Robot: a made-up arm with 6 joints. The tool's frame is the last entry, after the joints.
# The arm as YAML. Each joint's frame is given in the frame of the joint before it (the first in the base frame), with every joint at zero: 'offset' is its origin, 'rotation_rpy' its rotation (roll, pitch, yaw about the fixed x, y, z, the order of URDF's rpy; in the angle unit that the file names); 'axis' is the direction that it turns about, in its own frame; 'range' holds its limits. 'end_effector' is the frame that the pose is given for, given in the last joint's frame.
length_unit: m
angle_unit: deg
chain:
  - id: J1
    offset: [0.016, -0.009, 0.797]
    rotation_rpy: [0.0, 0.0, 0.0]
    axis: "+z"
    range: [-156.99, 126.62]
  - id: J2
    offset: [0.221, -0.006, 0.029]
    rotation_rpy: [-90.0, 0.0, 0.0]
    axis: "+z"
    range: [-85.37, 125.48]
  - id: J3
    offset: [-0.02, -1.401, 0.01]
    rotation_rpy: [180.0, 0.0, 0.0]
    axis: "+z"
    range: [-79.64, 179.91]
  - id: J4
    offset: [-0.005, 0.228, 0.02]
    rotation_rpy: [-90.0, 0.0, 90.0]
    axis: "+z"
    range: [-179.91, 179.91]
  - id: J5
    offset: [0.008, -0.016, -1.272]
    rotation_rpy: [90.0, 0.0, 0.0]
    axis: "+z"
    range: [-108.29, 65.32]
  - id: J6
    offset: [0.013, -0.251, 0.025]
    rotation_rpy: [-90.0, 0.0, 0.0]
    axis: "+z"
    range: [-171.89, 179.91]
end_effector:
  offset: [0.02, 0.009, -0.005]
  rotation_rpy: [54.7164, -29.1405, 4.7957]
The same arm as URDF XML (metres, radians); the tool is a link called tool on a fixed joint. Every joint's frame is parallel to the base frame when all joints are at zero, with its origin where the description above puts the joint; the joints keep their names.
<robot name="arm">
  <joint name="J1" type="revolute">
    <parent link="base_link"/>
    <child link="link1"/>
    <origin xyz="0.016 -0.009 0.797" rpy="0 0 0"/>
    <axis xyz="0 0 1"/>
    <limit lower="-2.74" upper="2.2099"/>
  </joint>
  <joint name="J2" type="revolute">
    <parent link="link1"/>
    <child link="link2"/>
    <origin xyz="0.221 -0.006 0.029" rpy="0 0 0"/>
    <axis xyz="0 1 0"/>
    <limit lower="-1.49" upper="2.19"/>
  </joint>
  <joint name="J3" type="revolute">
    <parent link="link2"/>
    <child link="link3"/>
    <origin xyz="-0.02 0.01 1.401" rpy="0 0 0"/>
    <axis xyz="0 -1 0"/>
    <limit lower="-1.39" upper="3.14"/>
  </joint>
  <joint name="J4" type="revolute">
    <parent link="link3"/>
    <child link="link4"/>
    <origin xyz="-0.005 -0.02 0.228" rpy="0 0 0"/>
    <axis xyz="-1 0 0"/>
    <limit lower="-3.14" upper="3.14"/>
  </joint>
  <joint name="J5" type="revolute">
    <parent link="link4"/>
    <child link="link5"/>
    <origin xyz="1.272 -0.016 0.008" rpy="0 0 0"/>
    <axis xyz="0 -1 0"/>
    <limit lower="-1.89" upper="1.14"/>
  </joint>
  <joint name="J6" type="revolute">
    <parent link="link5"/>
    <child link="link6"/>
    <origin xyz="0.251 -0.025 0.013" rpy="0 0 0"/>
    <axis xyz="-1 0 0"/>
    <limit lower="-3" upper="3.14"/>
  </joint>
  <joint name="tool_fixed" type="fixed">
    <parent link="link6"/>
    <child link="tool"/>
    <origin xyz="0.005 0.009 0.02" rpy="-2.016 -1.056 2.9927"/>
  </joint>
  <link name="base_link"/>
  <link name="link1"/>
  <link name="link2"/>
  <link name="link3"/>
  <link name="link4"/>
  <link name="link5"/>
  <link name="link6"/>
  <link name="tool"/>
</robot>

